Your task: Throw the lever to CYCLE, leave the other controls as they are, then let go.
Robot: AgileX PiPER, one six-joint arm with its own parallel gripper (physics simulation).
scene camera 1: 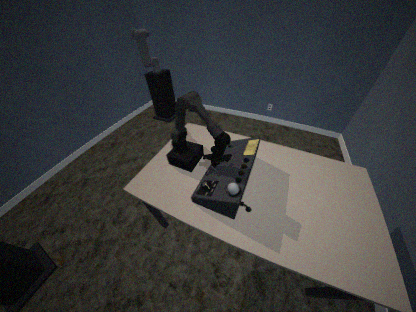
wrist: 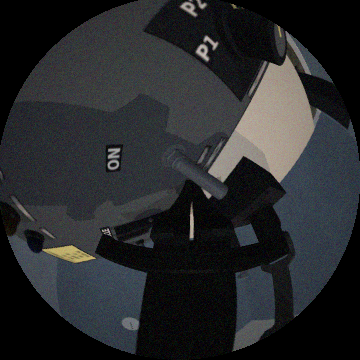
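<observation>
The dark sloped control console stands on the table. In the wrist view, the black lever slot lies left of the fingers, with a partly visible CYCLE label at its left end. The lever itself is hidden there, and I cannot make it out in the scene view. A grey toggle switch beside the ON label sticks out across the view just above the fingertips. My gripper is low over the console, fingers together with a thin slit behind the tips. Nothing shows held.
A black rotary knob sits by the P1 label. The console also carries a white dome, small switches, a row of buttons and a yellow label. A small crank sticks out at its near end.
</observation>
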